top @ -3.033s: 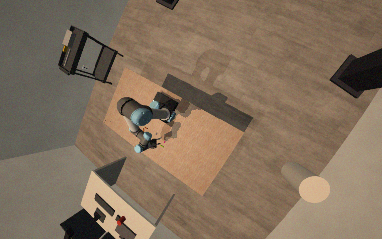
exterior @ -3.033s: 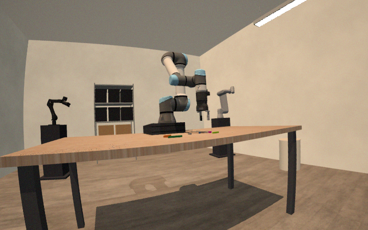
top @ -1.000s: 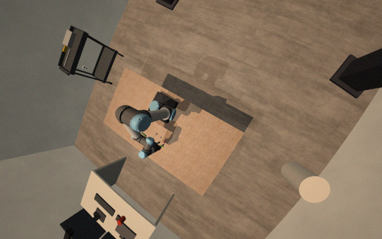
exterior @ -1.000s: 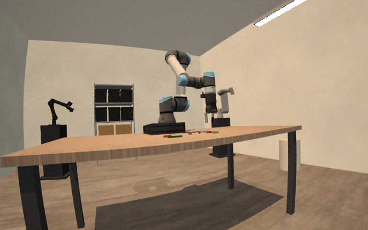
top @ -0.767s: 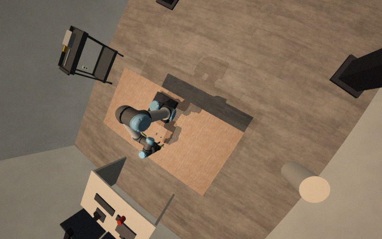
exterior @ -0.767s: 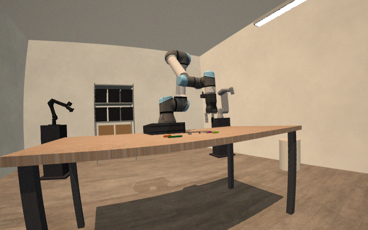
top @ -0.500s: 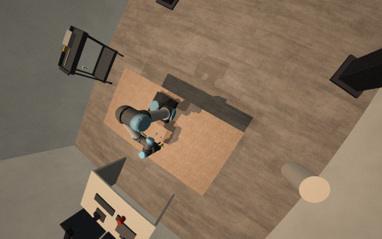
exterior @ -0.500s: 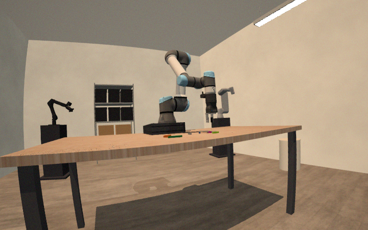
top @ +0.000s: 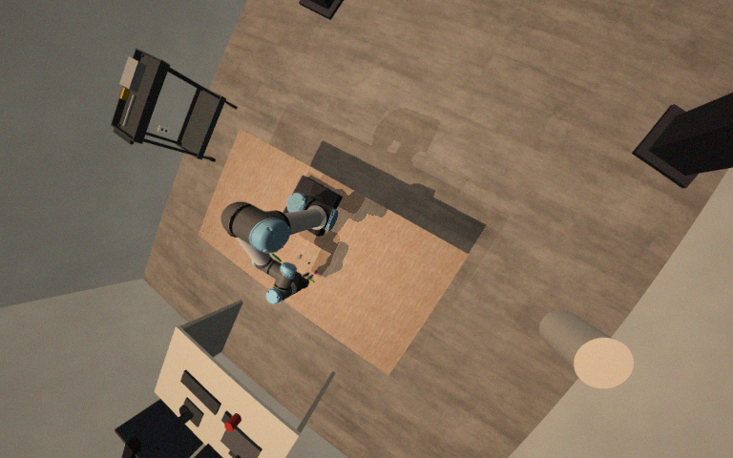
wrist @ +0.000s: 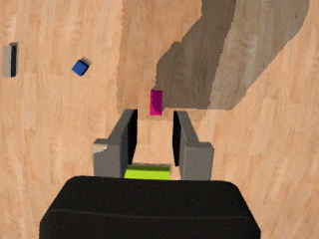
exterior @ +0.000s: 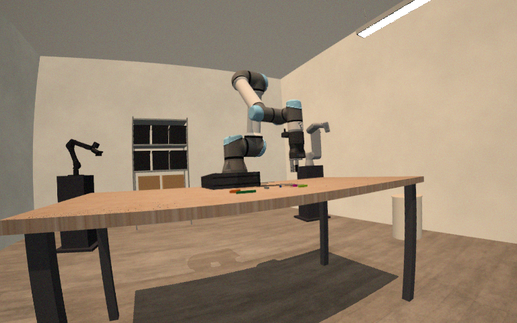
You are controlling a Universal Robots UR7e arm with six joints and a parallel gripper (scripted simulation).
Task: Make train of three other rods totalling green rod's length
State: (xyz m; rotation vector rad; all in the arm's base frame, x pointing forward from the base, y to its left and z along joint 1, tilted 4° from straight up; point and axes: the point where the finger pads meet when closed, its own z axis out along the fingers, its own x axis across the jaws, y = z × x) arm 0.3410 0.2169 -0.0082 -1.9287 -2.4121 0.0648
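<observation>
My gripper is now 80 mm above the magenta rod. From my hand the other things lie so: lime rod (80 mm below, 70 mm ahead); then small blue rod (80 mm below, 70 mm to the right, 20 mm behind); then grey rod (150 mm to the right, 80 mm below, 10 mm behind).
</observation>
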